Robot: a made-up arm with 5 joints.
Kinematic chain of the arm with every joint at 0, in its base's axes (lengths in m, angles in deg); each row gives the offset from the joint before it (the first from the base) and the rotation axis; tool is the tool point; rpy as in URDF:
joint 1: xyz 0.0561 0 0.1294 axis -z
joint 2: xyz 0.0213 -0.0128 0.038 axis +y
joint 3: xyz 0.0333 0 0.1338 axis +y
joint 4: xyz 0.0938 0 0.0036 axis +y
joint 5: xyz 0.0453 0.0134 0 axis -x
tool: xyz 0 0 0 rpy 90 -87.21 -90
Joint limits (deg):
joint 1: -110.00..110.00
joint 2: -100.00..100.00
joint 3: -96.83..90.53
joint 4: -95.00..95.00
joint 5: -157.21..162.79
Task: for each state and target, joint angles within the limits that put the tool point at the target. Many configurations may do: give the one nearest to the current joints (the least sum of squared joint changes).
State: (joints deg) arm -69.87 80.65 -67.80 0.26 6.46
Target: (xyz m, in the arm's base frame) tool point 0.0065 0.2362 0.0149
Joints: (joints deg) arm -101.72 96.21 -48.26 8.36 6.46
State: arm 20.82 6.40 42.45 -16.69 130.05
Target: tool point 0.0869 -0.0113 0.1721
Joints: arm 21.20 -15.97 90.53 30.99 130.05
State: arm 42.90 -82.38 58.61 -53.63 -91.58
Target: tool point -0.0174 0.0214 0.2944
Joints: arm 15.78 -100.00 48.93 -60.21 -91.58
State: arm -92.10 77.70 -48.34 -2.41 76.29
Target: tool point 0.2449 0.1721 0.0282
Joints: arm -42.22 96.22 -52.46 -3.41 76.29
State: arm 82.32 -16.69 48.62 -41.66 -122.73
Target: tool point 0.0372 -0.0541 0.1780
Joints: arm 109.86 -24.55 90.53 -1.95 -122.73
